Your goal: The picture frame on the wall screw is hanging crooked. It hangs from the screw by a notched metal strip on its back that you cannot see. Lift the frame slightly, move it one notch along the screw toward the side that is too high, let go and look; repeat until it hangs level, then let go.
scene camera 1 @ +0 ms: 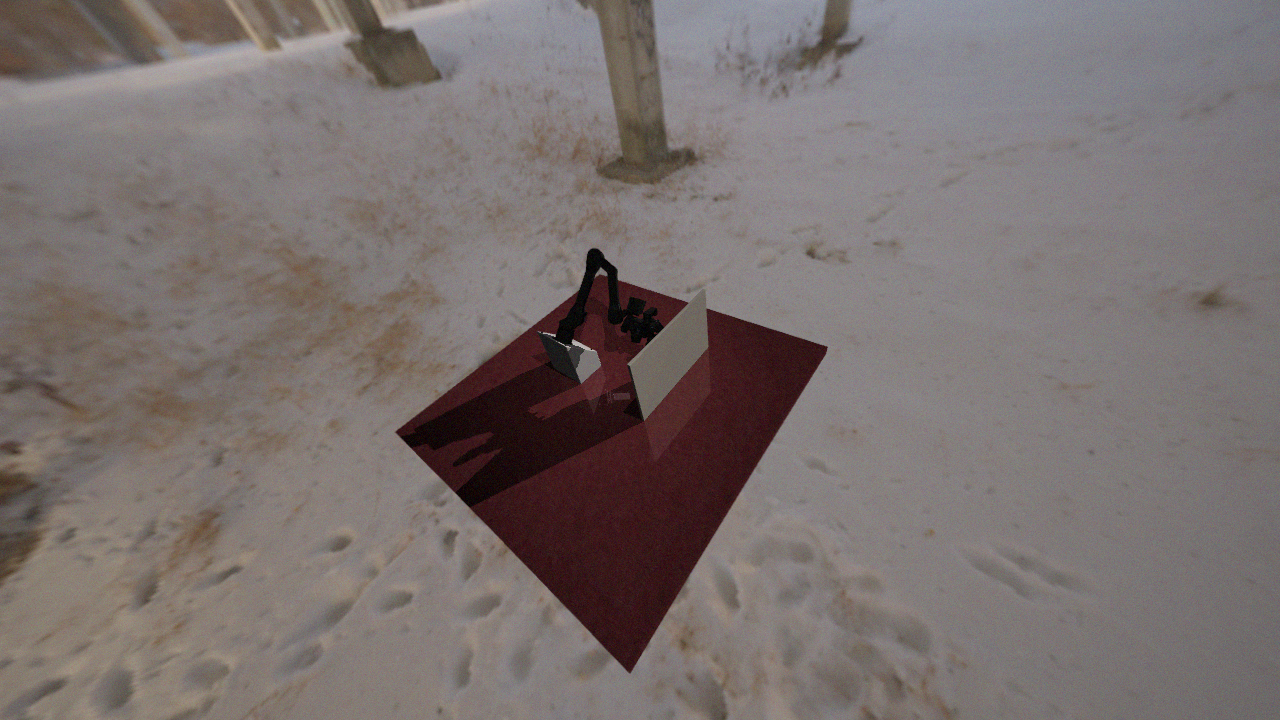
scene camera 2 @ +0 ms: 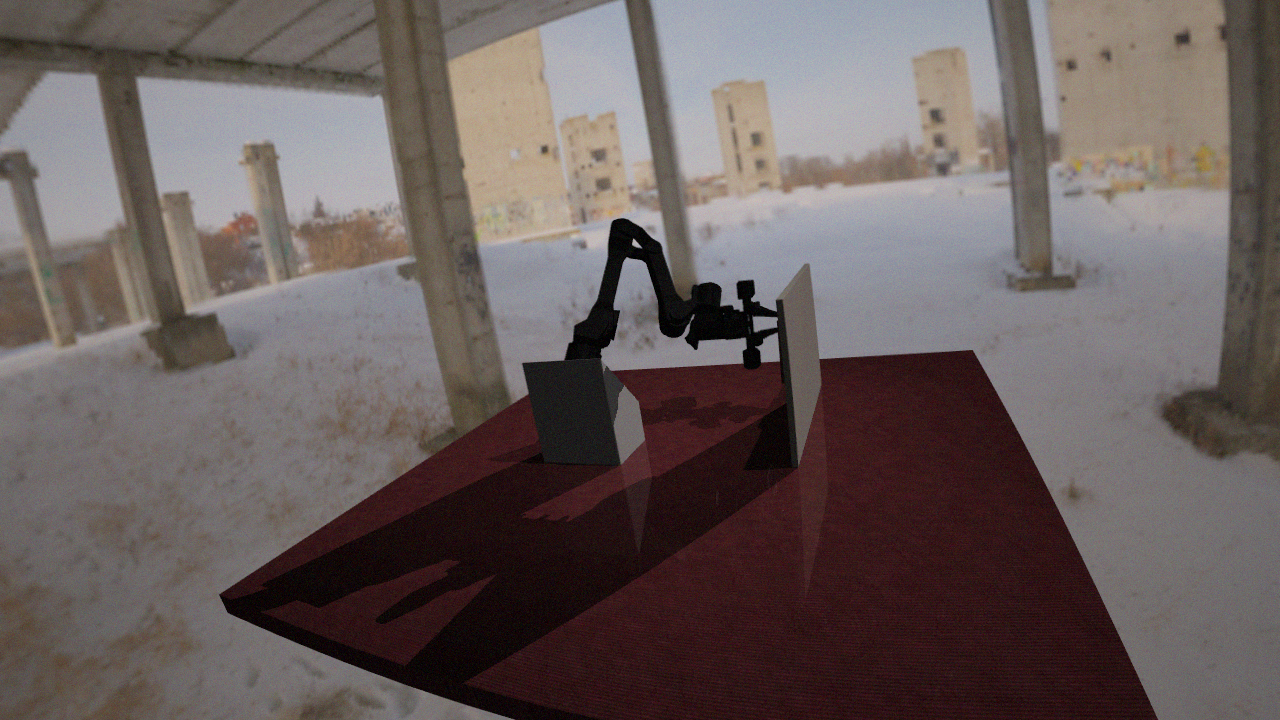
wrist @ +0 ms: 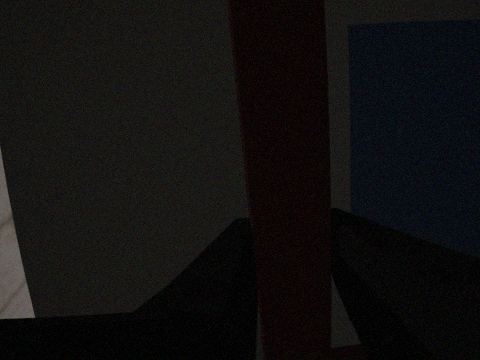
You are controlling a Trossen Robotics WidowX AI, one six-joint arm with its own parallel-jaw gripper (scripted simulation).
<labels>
my gripper: scene camera 1; scene camera 2; wrist 286, 228
same spot on my gripper: (scene camera 2: 754, 338) = (scene camera 1: 649, 340)
</labels>
